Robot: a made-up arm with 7 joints.
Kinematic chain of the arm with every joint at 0, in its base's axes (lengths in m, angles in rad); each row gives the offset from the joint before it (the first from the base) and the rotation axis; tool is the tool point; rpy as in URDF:
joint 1: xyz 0 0 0.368 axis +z
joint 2: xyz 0 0 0 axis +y
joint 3: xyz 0 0 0.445 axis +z
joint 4: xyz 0.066 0 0 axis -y
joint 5: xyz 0.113 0 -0.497 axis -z
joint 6: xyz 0 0 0 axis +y
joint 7: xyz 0.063 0 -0.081 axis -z
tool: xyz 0 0 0 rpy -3.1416 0 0
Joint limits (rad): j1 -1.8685..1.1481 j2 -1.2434..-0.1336 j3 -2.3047..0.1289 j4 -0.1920..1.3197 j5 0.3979..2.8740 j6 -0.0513..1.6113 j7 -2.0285..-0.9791
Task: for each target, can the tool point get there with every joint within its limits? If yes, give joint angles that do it. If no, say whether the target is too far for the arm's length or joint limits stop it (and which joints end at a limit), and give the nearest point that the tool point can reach.
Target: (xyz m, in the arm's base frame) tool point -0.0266 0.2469 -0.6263
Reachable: no: joint limits stop it (at a limit: joint 1, joint 2, joint 3, joint 6) | nearest point -0.2699 0.2955 0.0137 | short by 0.686 m
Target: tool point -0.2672 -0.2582 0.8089
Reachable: yes | joints -1.6178 -0.7747 -0.5879 0.7500 1.9969 1.4492 -1.5042
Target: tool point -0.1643 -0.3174 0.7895
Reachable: yes | joints -0.8934 -1.0806 -0.6476 0.7253 1.4967 0.7054 -1.4981
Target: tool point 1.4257 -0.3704 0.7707
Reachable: no: too far | nearest point 0.6379 -0.1988 0.7935 | short by 0.807 m
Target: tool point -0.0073 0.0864 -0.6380
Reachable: no: joint limits stop it (at a limit: joint 1, joint 2, joint 3, joint 6) | nearest point -0.2456 0.2001 0.0341 | short by 0.722 m
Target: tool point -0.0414 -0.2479 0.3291
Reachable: yes | joints -1.0473 -0.6247 -0.9831 0.0545 1.4111 0.8945 -1.8693
